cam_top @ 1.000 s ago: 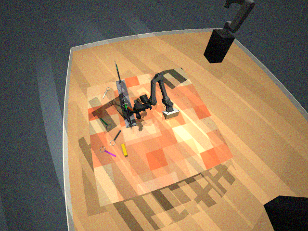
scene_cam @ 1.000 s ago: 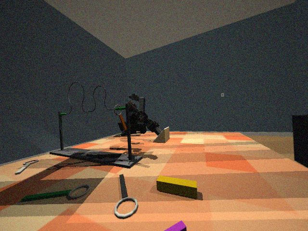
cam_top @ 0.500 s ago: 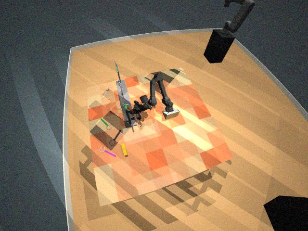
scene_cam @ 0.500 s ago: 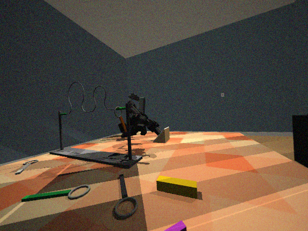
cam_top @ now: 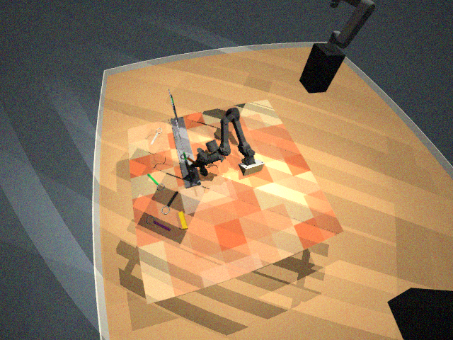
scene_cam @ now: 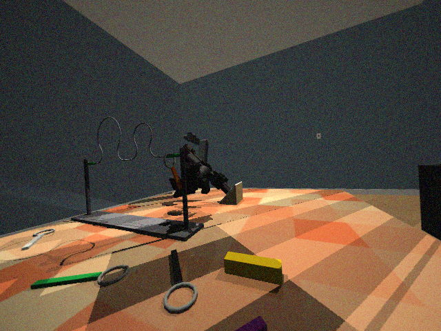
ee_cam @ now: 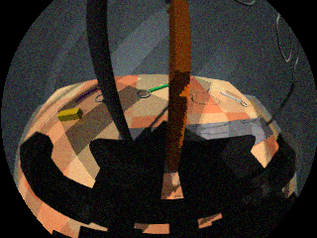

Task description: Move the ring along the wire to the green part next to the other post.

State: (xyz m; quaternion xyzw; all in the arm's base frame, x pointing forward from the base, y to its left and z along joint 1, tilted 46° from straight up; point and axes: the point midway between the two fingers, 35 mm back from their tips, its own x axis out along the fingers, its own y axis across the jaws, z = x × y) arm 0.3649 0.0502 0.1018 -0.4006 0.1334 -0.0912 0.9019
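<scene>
Now: gripper tip 90 mm below the ring with orange handle. Also, from my gripper tip: yellow block 320 mm to the left, 120 mm ahead, 100 mm below.
</scene>
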